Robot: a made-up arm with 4 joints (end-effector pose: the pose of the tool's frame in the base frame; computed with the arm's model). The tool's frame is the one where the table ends. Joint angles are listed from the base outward.
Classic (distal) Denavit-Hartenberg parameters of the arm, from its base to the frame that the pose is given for. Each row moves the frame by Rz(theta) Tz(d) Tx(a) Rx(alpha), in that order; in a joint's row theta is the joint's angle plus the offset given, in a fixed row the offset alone. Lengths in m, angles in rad.
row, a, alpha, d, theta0
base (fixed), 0, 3.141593, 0, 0
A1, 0.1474, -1.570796, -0.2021, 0
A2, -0.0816, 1.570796, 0.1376, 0
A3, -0.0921, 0, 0, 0.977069
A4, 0.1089, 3.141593, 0, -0.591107
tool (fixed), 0, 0, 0.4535, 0.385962
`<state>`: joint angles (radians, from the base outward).
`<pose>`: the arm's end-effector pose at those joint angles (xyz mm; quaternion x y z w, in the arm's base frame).
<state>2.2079 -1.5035 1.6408 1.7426</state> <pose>-375.4 -460.9 322.4 0.3787 -0.5683 0.2477 0.6872</pose>
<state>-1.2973 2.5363 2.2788 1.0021</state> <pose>78.9 -65.0 -218.8 0.7187 0.6282 -0.2495 0.1631</pose>
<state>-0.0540 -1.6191 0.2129 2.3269</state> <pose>614.3 -42.3 402.1 -0.6970 0.1958 -0.6531 0.2222</pose>
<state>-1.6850 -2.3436 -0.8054 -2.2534</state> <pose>-3.0 664.2 78.4 -0.5843 -0.7125 -0.2704 0.2790</pose>
